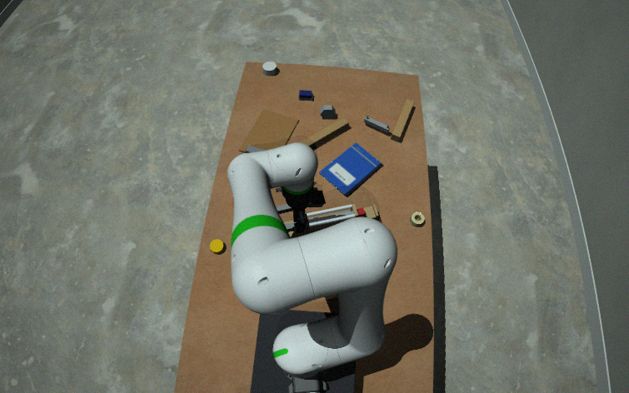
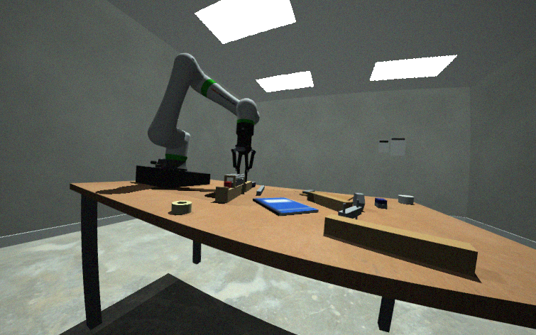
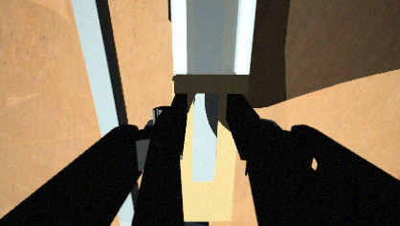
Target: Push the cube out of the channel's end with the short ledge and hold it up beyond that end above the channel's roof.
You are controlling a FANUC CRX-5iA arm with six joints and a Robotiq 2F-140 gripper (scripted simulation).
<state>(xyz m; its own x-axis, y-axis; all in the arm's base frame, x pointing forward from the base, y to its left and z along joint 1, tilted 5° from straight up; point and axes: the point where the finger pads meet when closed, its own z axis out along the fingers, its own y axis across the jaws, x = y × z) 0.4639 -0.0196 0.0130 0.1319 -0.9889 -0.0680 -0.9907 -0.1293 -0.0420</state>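
My gripper is now 3 cm above the thin pale grey stick. Also, from my hand: short grey bar (2 cm ahead, 14 cm to the right, 3 cm below); red cube (3 cm ahead, 22 cm to the right, 3 cm below); wooden channel (1 cm ahead, 11 cm to the right, 3 cm below).
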